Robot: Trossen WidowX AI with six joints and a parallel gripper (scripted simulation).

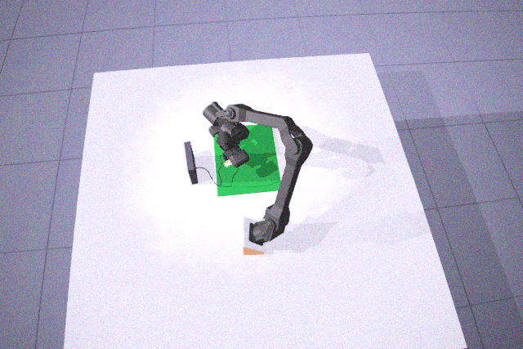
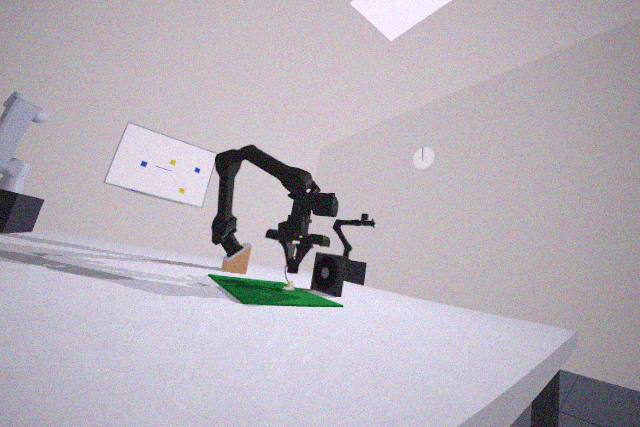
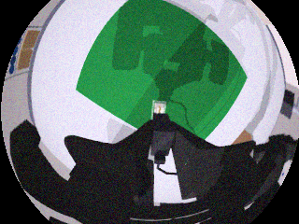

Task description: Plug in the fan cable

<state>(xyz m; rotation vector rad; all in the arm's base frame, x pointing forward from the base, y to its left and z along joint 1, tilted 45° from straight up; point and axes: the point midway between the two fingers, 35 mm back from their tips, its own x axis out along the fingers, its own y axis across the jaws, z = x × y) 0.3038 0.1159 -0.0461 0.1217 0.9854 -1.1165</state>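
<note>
My gripper tip is 6 cm above the four-pin header and 1 cm past it. Round my gripper tip: black fan 13 cm to the left, 4 cm behind; then green board 7 cm below, 6 cm to the right, 2 cm ahead; then dark plug 1 cm to the left, 1 cm above.
</note>
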